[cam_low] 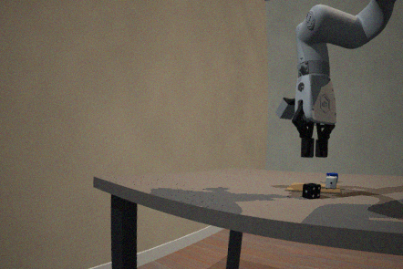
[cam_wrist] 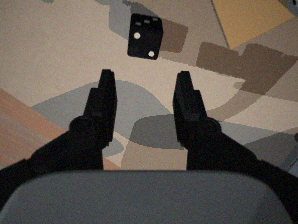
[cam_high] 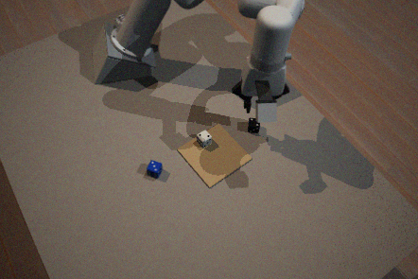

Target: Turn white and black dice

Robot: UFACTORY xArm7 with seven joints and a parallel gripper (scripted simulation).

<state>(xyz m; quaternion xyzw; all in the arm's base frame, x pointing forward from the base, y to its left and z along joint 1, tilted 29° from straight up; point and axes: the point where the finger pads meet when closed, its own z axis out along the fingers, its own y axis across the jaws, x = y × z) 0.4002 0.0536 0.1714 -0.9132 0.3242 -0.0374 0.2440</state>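
The black die lies 90 mm below my hand. From my hand the other things lie so: blue die (290 mm to the right, 90 mm below, 50 mm behind); white die (140 mm to the right, 90 mm below, 50 mm behind); tan mat (140 mm to the right, 110 mm below).
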